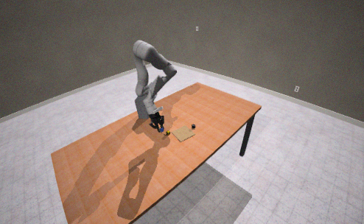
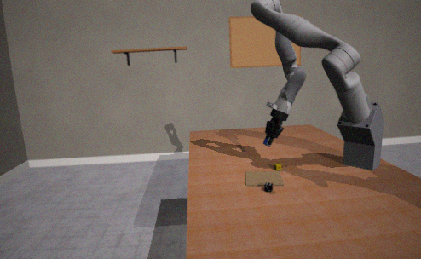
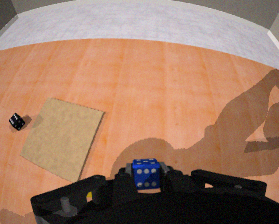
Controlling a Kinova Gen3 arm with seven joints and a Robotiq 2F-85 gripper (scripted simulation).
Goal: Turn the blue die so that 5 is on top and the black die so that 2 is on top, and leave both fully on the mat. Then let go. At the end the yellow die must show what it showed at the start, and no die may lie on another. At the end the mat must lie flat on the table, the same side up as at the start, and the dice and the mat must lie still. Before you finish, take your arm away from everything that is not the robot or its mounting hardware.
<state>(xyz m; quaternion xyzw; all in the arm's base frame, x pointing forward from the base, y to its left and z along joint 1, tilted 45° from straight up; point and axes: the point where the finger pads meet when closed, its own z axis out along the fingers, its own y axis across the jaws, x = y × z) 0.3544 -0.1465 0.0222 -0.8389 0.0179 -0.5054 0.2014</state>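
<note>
My hand is 100 mm above the yellow die, 70 mm to the right of it and 30 mm past it. Round my hand: blue die: 10 mm below; then tan mat: 170 mm to the left, 110 mm below, 50 mm ahead; then black die: 280 mm to the left, 100 mm below, 50 mm ahead.
</note>
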